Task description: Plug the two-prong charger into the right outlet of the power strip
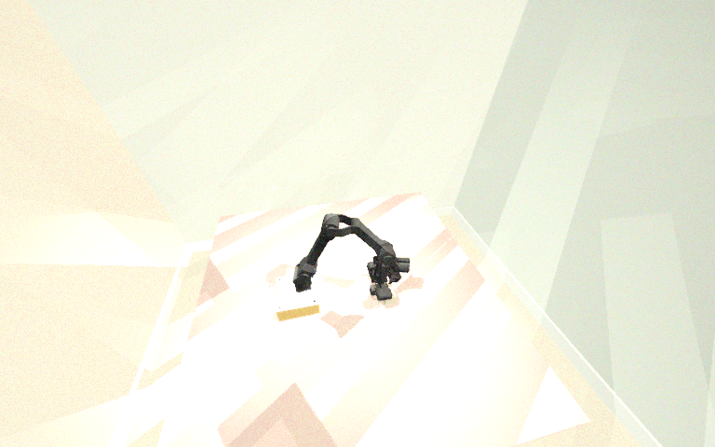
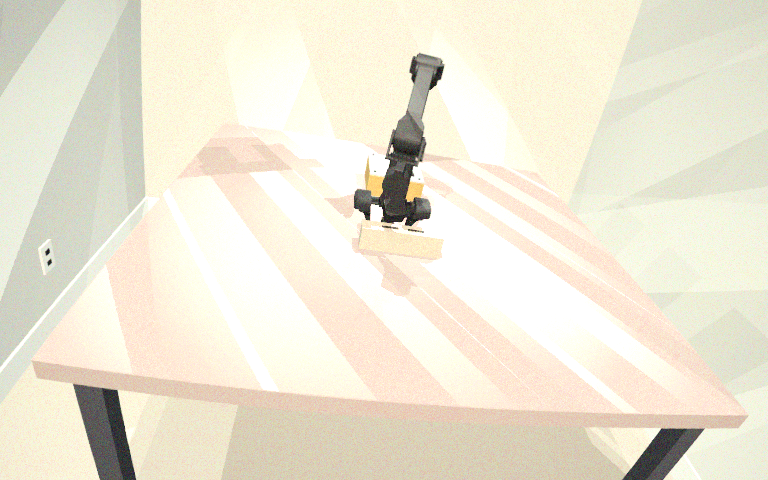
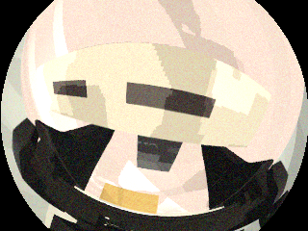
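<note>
My gripper tip is 2 cm short of the two-prong charger and 1 cm below it.
</note>
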